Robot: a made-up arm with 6 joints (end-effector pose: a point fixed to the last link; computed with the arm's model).
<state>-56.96 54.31 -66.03 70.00 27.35 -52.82</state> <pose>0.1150 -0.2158 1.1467 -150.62 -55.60 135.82</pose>
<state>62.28 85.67 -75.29 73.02 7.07 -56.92</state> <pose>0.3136 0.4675 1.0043 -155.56 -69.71 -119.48</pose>
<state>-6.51 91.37 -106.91 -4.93 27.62 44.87</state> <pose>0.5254 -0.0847 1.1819 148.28 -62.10 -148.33</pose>
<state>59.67 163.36 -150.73 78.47 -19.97 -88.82</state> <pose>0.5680 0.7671 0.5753 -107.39 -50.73 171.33</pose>
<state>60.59 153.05 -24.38 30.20 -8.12 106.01</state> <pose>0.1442 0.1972 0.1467 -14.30 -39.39 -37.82</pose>
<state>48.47 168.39 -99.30 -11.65 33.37 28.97</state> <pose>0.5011 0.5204 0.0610 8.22 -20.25 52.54</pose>
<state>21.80 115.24 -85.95 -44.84 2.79 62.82</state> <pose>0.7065 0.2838 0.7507 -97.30 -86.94 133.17</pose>
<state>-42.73 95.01 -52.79 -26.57 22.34 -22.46</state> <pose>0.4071 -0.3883 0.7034 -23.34 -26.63 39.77</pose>
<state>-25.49 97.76 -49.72 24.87 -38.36 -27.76</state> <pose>0.4897 -0.3039 0.7605 -105.24 -55.11 88.55</pose>
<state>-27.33 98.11 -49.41 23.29 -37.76 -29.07</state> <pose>0.4830 -0.3174 0.7547 -101.30 -53.66 84.94</pose>
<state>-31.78 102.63 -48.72 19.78 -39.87 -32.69</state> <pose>0.4747 -0.3571 0.7079 -91.66 -48.95 75.55</pose>
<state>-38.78 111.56 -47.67 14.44 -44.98 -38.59</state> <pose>0.4515 -0.4173 0.6149 -79.43 -40.92 64.59</pose>
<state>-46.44 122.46 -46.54 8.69 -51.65 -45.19</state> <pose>0.4056 -0.4690 0.4996 -68.73 -32.77 57.07</pose>
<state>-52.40 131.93 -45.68 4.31 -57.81 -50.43</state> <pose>0.3557 -0.4917 0.4015 -61.57 -27.58 53.51</pose>
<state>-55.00 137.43 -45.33 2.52 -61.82 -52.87</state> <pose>0.3289 -0.4932 0.3477 -58.62 -25.62 52.34</pose>
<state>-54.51 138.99 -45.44 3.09 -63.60 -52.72</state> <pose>0.3301 -0.4884 0.3348 -59.00 -25.59 52.36</pose>
